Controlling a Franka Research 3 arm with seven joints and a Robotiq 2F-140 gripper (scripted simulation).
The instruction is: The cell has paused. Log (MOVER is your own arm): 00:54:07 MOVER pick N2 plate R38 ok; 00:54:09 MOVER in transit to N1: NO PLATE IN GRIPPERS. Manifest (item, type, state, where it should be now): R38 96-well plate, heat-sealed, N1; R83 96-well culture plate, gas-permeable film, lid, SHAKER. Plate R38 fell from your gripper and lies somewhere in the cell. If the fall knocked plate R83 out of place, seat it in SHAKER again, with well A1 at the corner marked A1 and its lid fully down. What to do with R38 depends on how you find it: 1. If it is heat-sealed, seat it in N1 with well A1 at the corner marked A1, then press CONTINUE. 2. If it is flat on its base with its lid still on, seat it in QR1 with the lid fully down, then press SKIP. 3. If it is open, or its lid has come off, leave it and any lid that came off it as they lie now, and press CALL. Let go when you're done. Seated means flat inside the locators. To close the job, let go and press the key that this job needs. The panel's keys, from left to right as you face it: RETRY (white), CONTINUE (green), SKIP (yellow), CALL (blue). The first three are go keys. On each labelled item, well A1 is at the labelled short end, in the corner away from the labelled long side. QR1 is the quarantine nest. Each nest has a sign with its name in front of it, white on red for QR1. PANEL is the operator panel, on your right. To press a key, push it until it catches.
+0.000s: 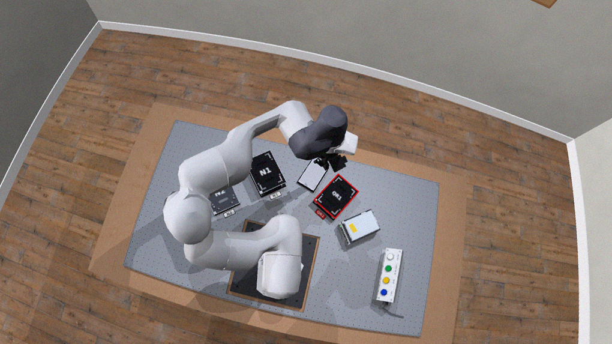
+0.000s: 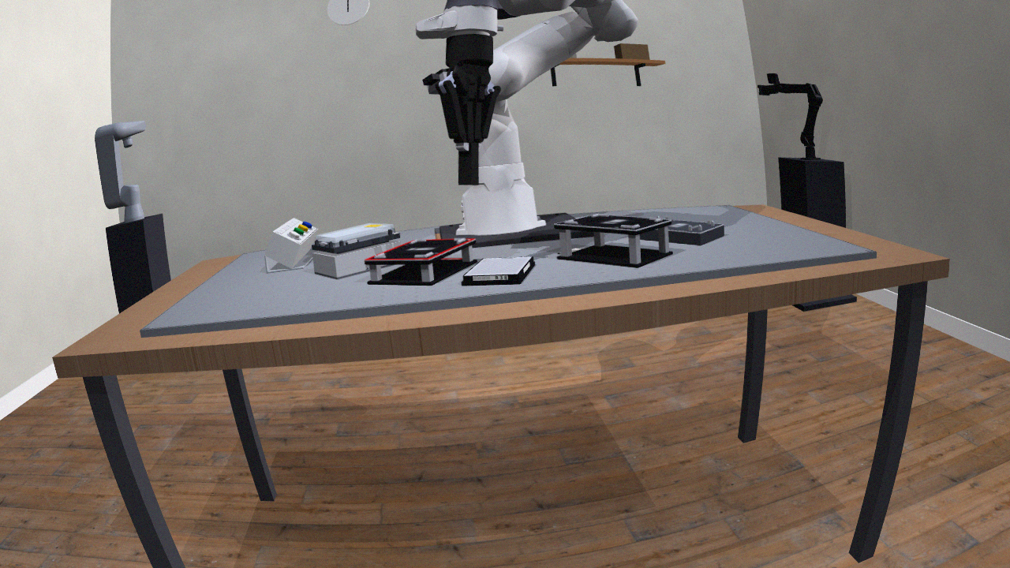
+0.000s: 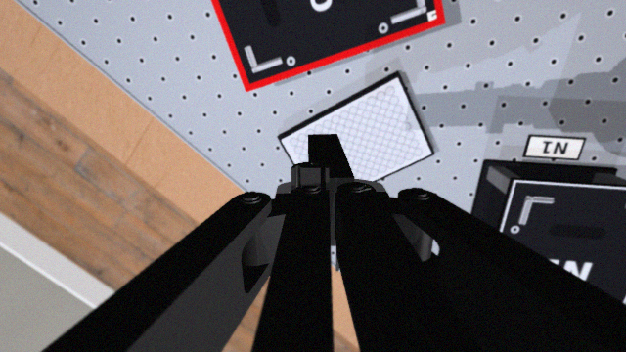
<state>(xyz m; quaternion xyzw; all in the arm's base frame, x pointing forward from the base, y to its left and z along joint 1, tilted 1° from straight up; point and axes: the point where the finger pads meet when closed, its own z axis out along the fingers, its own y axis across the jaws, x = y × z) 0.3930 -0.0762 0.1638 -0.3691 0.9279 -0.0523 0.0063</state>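
The plate R38 lies 3 cm to the left of my hand and 17 cm below it. From my hand the other things lie so: N1 nest (5 cm behind, 23 cm to the left, 12 cm below); then QR1 nest (7 cm behind, 8 cm to the right, 14 cm below); then retry key (28 cm behind, 35 cm to the right, 11 cm below).
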